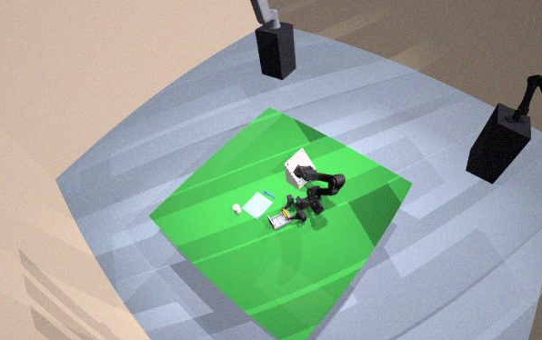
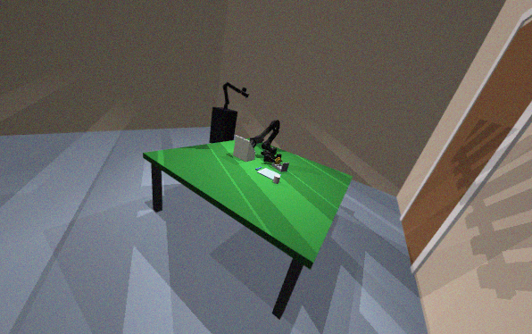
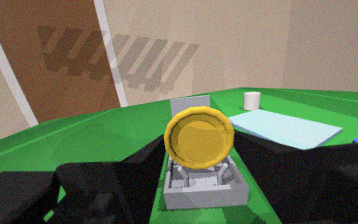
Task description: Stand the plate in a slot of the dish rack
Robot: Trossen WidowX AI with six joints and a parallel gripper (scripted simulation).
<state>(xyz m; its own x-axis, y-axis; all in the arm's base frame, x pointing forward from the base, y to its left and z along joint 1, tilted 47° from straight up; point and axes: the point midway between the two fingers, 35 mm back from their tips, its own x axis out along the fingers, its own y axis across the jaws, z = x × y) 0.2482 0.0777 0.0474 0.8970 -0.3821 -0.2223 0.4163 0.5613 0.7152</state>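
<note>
Right now my gripper tip is 10 mm past the yellow plate. From my gripper tip the other things lie so: grey dish rack: 20 mm ahead, 10 mm to the right, 30 mm below; then blue spoon: 90 mm behind, 190 mm to the right, 50 mm below; then pale blue square mat: 20 mm ahead, 200 mm to the right, 50 mm below.
</note>
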